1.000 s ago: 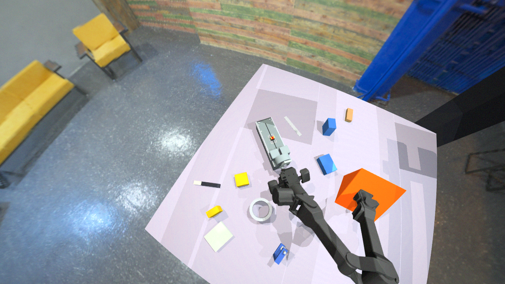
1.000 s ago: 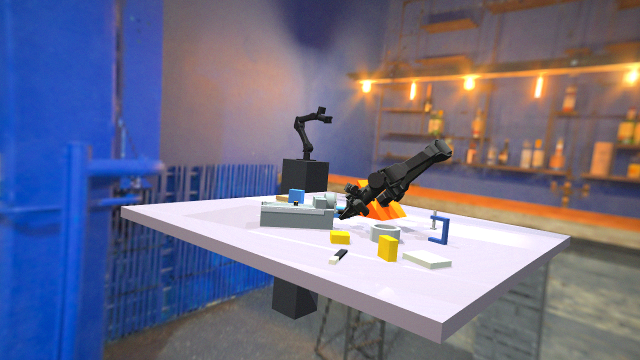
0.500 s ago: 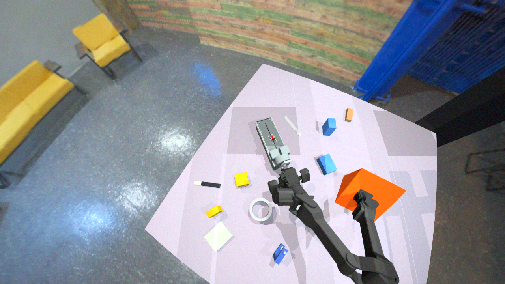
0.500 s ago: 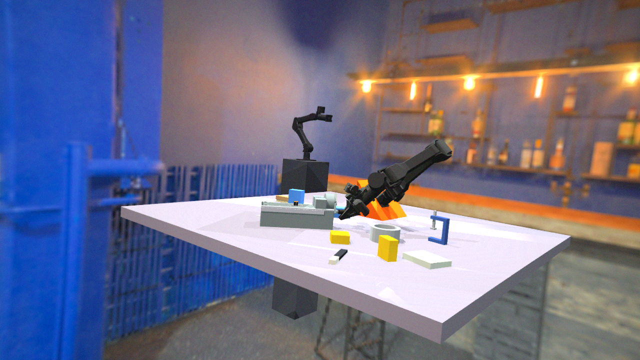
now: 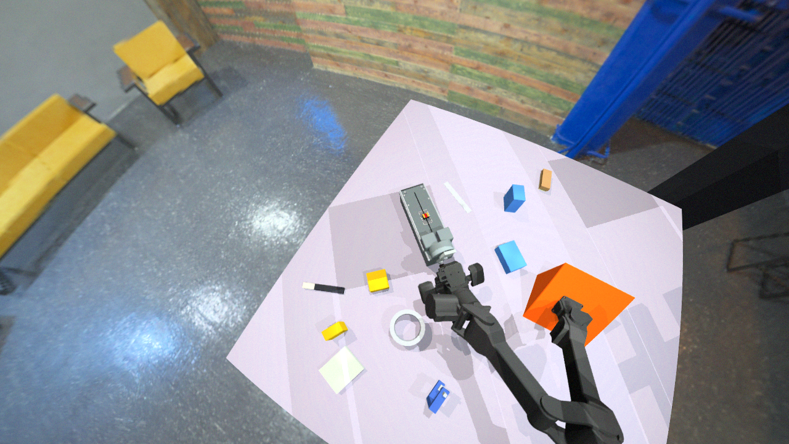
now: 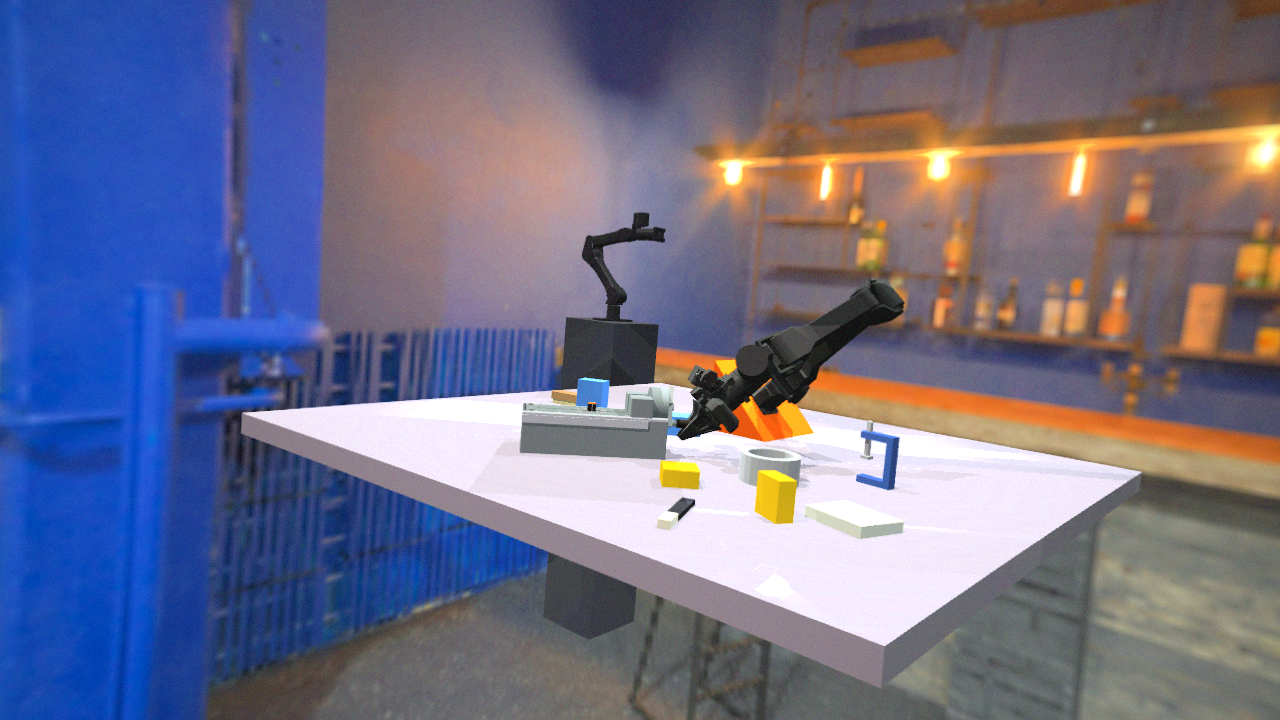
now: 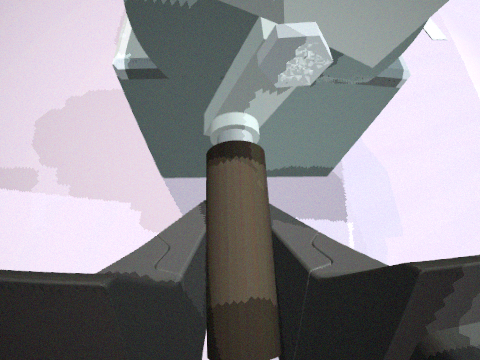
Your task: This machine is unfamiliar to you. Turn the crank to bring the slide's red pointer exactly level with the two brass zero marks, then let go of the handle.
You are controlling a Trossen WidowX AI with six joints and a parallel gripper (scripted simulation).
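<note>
Right now the brown crank handle is 3 cm above my gripper tip, 1 cm to the left of it and 1 cm behind it. Round my gripper tip: metal strip 28 cm to the right, 6 cm ahead, 3 cm below; then blue clamp 32 cm to the left, 15 cm behind, 2 cm above; then red pointer 12 cm to the right, 12 cm ahead, 5 cm above.
</note>
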